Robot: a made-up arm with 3 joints. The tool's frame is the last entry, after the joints.
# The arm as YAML. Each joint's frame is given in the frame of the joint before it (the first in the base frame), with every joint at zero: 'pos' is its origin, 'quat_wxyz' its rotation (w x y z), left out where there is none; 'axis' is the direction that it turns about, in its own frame. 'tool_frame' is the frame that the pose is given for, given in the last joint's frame.
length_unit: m
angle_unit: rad
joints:
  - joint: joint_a
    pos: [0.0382, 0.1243, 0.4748]
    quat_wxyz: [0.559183, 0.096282, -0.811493, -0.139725]
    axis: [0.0, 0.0, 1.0]
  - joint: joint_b
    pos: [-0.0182, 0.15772, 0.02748]
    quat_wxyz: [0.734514, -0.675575, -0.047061, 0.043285]
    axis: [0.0, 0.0, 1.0]
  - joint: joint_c
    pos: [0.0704, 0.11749, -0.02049]
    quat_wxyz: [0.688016, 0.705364, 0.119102, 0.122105]
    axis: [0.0, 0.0, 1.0]
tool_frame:
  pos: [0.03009, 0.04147, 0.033]
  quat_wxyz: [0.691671, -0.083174, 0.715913, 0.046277]
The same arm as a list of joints. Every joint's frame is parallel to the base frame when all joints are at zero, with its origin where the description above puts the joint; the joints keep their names.
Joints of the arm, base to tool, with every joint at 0 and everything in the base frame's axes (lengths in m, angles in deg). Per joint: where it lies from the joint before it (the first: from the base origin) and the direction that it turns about. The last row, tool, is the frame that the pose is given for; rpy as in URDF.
joint_a: axis -0.934452 0.119094 -0.335583 xyz 0.0382 0.1243 0.4748
joint_b: axis -0.0319 0.981189 0.190398 xyz -0.0192 0.1576 0.0275
joint_c: axis -0.998051 -0.048798 -0.038898 xyz 0.0845 -0.0381 0.1029
tool: xyz -0.0361 0.0336 0.0358 rpy 0.00 0.00 0.00

